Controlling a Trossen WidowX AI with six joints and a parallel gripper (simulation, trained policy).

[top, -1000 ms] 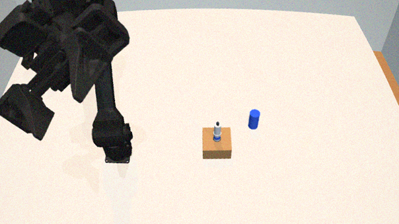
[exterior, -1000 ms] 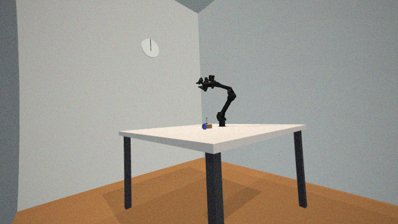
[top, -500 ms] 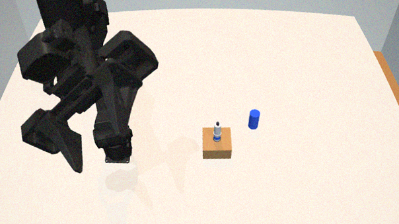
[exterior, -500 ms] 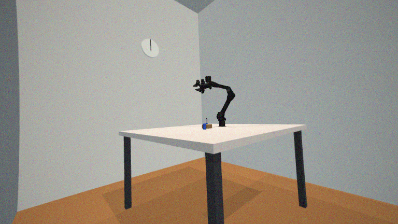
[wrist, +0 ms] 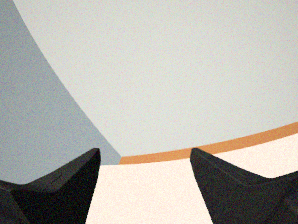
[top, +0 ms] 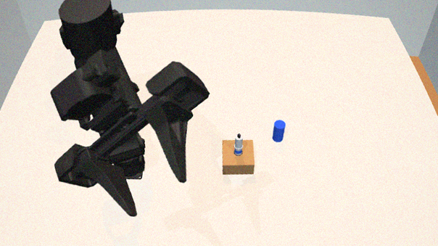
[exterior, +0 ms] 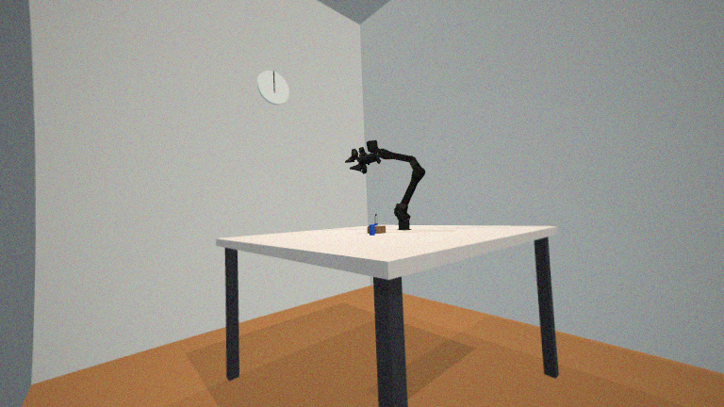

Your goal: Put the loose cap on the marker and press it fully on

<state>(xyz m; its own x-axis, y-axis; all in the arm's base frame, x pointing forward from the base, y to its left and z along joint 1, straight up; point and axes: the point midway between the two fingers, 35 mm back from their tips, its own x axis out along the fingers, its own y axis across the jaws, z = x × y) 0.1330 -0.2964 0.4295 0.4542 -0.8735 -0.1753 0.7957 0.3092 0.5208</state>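
The blue cap lies 41 cm to the left of my gripper tip, 40 cm below it and 20 cm ahead of it. Round my gripper tip: tan holder block: 40 cm below, 34 cm to the left, 10 cm ahead; then grey marker: 35 cm below, 34 cm to the left, 10 cm ahead.
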